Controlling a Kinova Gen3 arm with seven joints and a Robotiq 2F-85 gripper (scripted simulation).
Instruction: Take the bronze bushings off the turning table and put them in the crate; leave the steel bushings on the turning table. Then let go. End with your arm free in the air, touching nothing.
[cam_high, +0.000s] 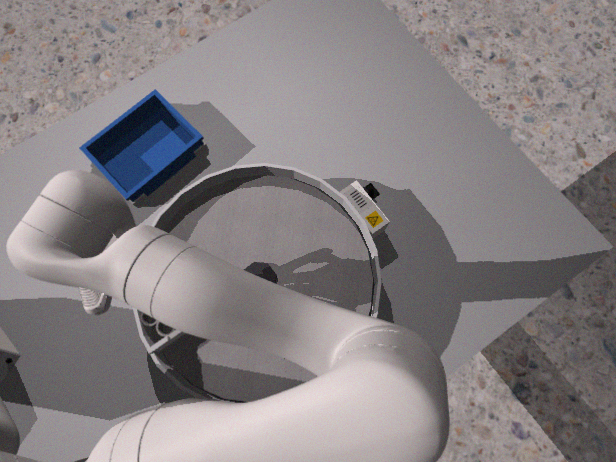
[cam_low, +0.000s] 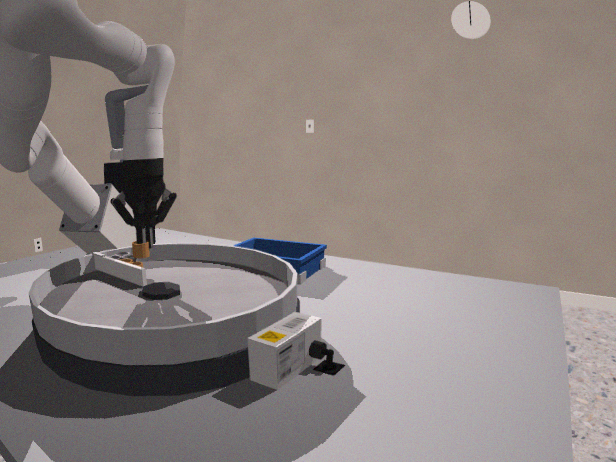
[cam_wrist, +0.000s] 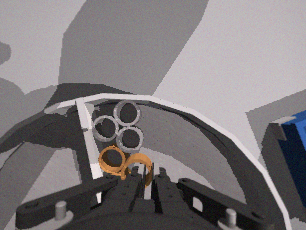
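Right now the blue crate is 290 mm to the left of my hand, 100 mm ahead of it and 90 mm below it. The rest, counted from my hand: round turning table 110 mm ahead, 70 mm to the right, 60 mm below.
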